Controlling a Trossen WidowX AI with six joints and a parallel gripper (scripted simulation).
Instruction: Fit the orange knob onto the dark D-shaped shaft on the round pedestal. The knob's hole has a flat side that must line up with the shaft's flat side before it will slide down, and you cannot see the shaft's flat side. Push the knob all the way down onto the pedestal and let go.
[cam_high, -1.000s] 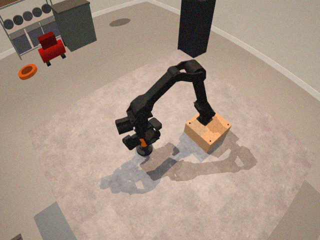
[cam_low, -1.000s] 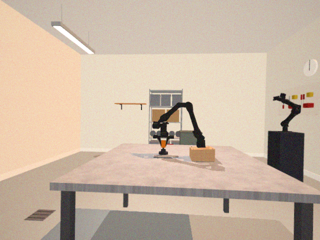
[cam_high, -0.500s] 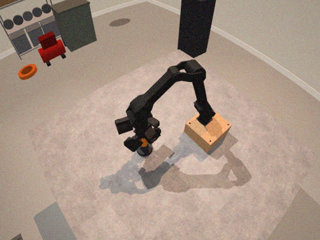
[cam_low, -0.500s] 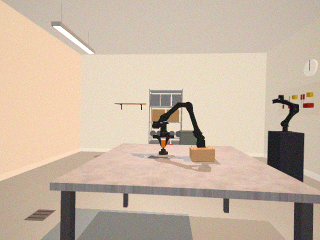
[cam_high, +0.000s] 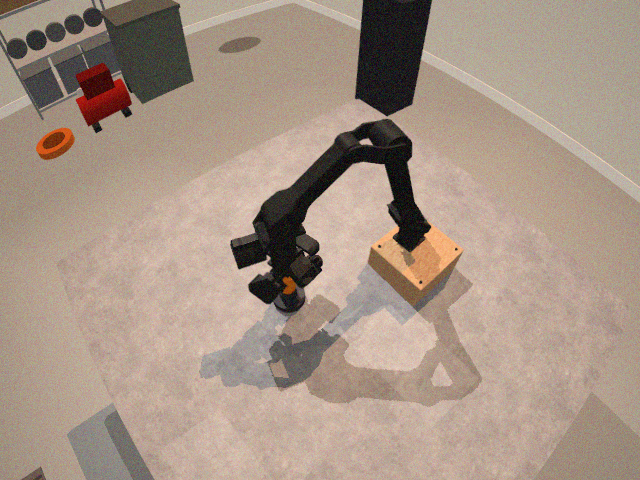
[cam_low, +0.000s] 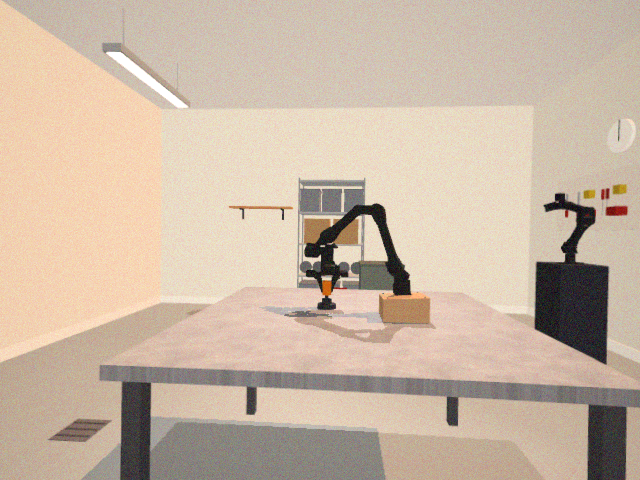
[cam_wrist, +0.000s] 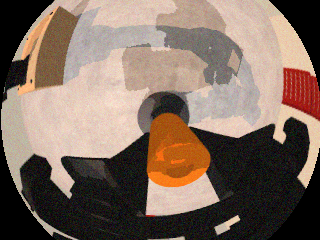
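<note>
The orange knob is 2 cm above my gripper tip. Also, from my gripper tip: dark round pedestal 4 cm below.
</note>
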